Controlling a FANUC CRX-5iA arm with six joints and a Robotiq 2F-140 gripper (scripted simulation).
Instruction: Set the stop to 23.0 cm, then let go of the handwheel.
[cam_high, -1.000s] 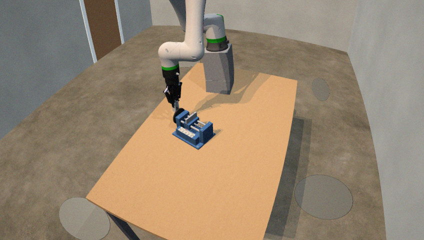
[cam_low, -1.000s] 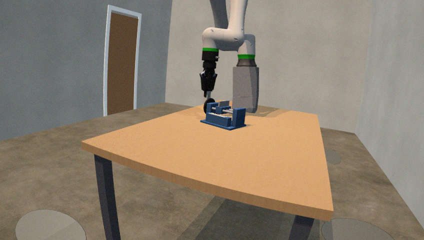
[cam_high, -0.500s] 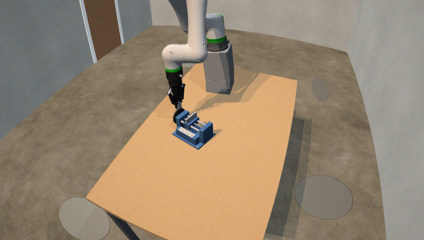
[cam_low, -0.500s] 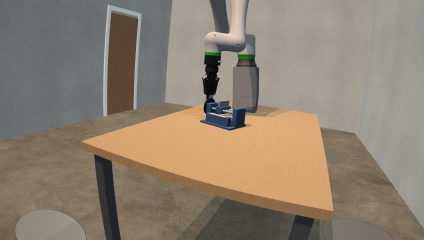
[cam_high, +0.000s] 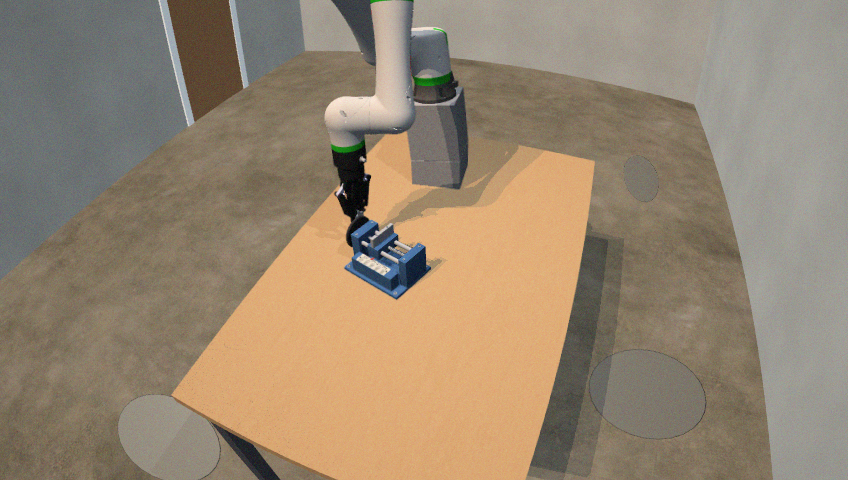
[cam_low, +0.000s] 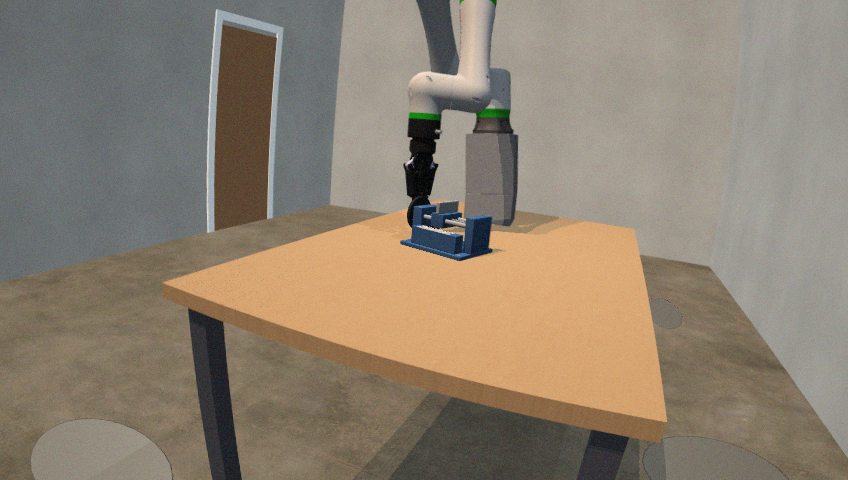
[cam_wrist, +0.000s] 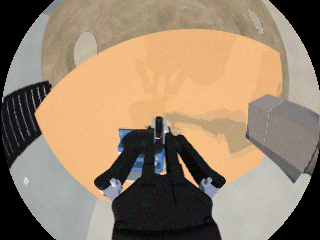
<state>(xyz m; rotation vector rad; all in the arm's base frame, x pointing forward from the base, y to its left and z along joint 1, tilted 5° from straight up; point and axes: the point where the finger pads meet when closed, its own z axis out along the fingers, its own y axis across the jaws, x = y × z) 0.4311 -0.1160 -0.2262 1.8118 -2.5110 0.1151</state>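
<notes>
Now: the grey stop plate 110 mm to the left of my hand, 80 mm ahead of it and 10 mm above it. Also, from my hand: black handwheel (10 mm to the left, 10 mm below, 10 mm ahead).
</notes>
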